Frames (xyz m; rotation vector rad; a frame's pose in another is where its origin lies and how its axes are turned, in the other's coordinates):
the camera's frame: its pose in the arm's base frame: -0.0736 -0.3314 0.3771 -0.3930 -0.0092 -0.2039
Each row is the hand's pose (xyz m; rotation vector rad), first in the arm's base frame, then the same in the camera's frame.
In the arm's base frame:
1: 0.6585 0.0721 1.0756 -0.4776 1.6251 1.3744
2: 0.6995 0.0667 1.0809 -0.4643 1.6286 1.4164
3: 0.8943 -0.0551 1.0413 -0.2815 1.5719 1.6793
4: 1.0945 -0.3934 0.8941 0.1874 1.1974 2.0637
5: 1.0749 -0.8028 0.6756 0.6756 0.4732 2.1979
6: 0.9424 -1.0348 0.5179 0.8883 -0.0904 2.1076
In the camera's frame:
1: 0.6720 0.2454 0.8216 -0.4086 1.2935 1.8012
2: 0.7134 0.2466 0.8256 -0.4007 1.2915 1.8433
3: 0.9261 0.1904 0.7486 -0.2349 1.2154 2.1055
4: 1.1813 -0.0196 0.4897 0.2680 0.8318 2.4673
5: 1.2316 -0.3105 0.1312 0.8754 0.1142 2.5117
6: 1.1395 -0.4867 -0.1070 1.1783 -0.4380 2.3173

